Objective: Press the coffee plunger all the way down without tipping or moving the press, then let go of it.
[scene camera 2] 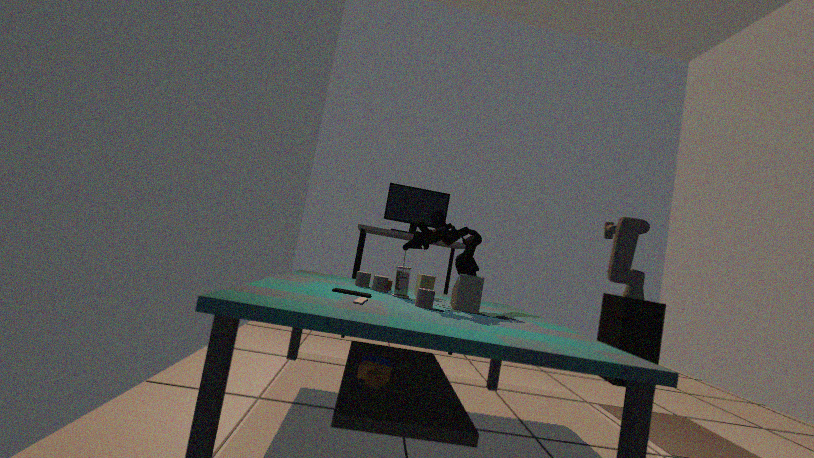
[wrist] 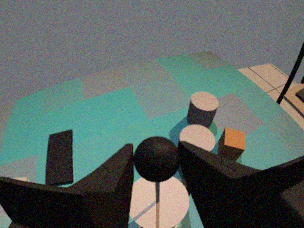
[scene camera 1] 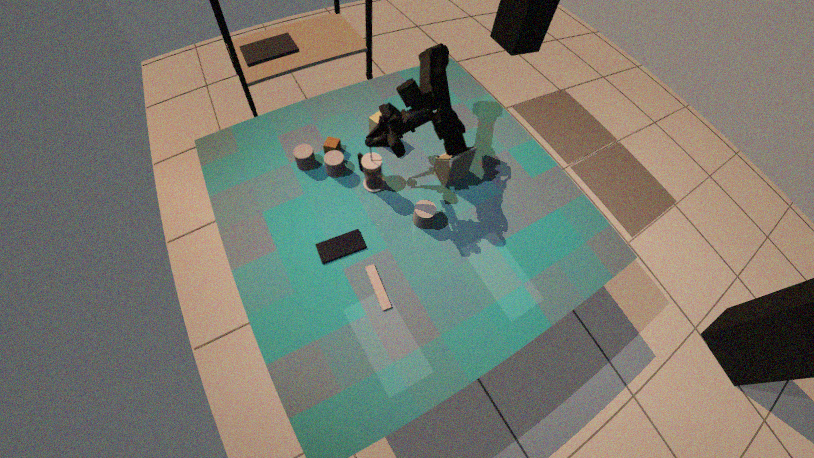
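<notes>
There is a coffee press point(scene camera 1: 370, 164) that I can see. I can also see my gripper point(scene camera 1: 367, 142), and that same gripper appears again in the wrist view point(wrist: 155, 149).
</notes>
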